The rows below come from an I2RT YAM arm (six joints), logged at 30 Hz.
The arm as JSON. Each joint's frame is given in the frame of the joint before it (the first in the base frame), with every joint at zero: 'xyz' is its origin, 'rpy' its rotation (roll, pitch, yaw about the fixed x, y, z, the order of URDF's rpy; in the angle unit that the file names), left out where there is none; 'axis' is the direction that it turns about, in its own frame. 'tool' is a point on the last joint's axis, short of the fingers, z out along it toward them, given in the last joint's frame.
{
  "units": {
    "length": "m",
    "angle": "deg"
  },
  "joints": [
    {
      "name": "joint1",
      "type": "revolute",
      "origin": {
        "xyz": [
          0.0,
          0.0,
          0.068
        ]
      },
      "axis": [
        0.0,
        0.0,
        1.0
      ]
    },
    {
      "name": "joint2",
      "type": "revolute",
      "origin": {
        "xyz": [
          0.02,
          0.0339,
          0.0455
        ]
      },
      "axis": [
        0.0,
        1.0,
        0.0
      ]
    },
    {
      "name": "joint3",
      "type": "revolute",
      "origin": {
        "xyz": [
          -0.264,
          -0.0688,
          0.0
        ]
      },
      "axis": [
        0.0,
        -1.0,
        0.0
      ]
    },
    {
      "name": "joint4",
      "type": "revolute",
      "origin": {
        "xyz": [
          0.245,
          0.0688,
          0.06
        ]
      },
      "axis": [
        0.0,
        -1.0,
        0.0
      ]
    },
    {
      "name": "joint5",
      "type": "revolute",
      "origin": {
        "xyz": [
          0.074,
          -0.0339,
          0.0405
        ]
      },
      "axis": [
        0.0,
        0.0,
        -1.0
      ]
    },
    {
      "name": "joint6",
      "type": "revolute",
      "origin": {
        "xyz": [
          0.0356,
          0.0,
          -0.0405
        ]
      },
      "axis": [
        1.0,
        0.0,
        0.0
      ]
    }
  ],
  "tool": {
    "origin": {
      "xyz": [
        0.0,
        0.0,
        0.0
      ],
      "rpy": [
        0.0,
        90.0,
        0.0
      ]
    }
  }
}
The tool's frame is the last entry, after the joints.
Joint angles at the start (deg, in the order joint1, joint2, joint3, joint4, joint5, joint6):
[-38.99 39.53 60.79 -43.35 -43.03 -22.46]
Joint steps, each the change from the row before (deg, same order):
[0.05 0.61 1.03 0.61 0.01 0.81]
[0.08 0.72 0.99 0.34 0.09 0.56]
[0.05 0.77 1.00 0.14 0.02 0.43]
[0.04 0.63 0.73 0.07 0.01 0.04]
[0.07 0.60 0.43 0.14 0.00 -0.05]
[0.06 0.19 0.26 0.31 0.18 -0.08]
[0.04 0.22 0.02 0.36 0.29 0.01]
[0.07 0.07 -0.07 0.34 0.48 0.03]
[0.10 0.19 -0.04 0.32 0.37 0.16]
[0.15 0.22 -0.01 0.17 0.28 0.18]
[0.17 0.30 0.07 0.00 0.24 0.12]
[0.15 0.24 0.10 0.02 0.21 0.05]
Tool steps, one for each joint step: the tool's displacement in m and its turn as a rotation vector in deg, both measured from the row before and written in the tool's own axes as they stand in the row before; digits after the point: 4 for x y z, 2 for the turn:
[-0.0053 -0.0016 -0.0005 0.24 -0.70 0.09]
[-0.0045 -0.0018 0.0002 0.17 -0.39 0.12]
[-0.0041 -0.0018 0.0004 0.07 -0.25 0.17]
[-0.0029 -0.0015 0.0006 0.01 -0.12 -0.09]
[-0.0016 -0.0017 0.0013 -0.08 0.01 -0.05]
[-0.0015 -0.0006 0.0001 0.21 -0.20 -0.35]
[-0.0003 -0.0011 0.0009 0.27 -0.01 -0.11]
[-0.0001 -0.0007 0.0006 0.43 0.02 -0.12]
[0.0000 -0.0009 0.0010 0.27 0.05 0.08]
[0.0001 -0.0007 0.0011 0.10 0.12 0.18]
[0.0000 -0.0008 0.0013 0.00 0.22 0.23]
[-0.0002 -0.0006 0.0009 0.02 0.14 0.09]

